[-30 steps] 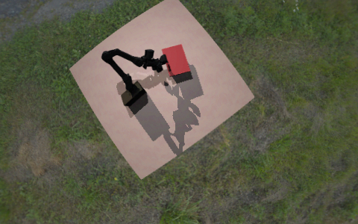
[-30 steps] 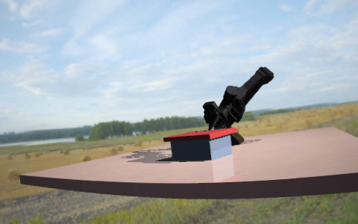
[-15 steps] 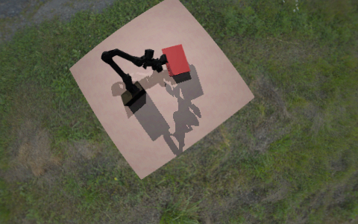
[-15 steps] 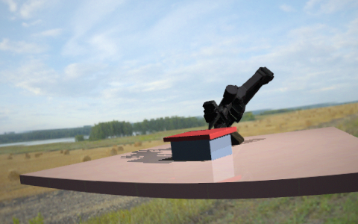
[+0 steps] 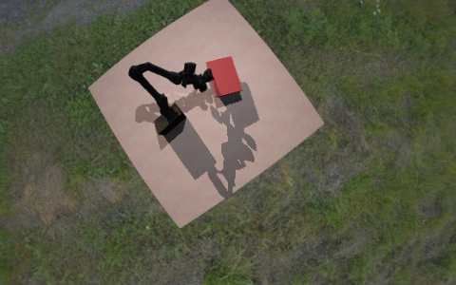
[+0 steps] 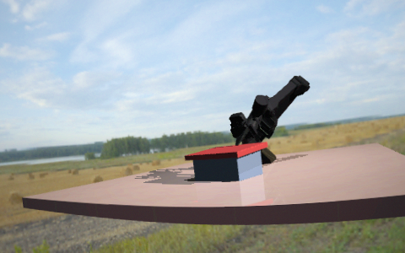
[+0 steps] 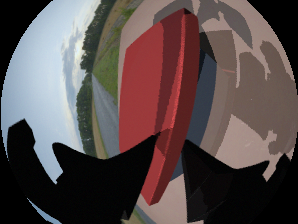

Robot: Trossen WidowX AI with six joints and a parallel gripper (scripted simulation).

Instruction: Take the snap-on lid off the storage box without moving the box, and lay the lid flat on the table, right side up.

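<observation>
Now: the lid 70 mm ahead of my gripper tip and 30 mm to the right of it. From my gripper tip the other things lie so: storage box 70 mm ahead, 30 mm to the right, 50 mm below.
</observation>
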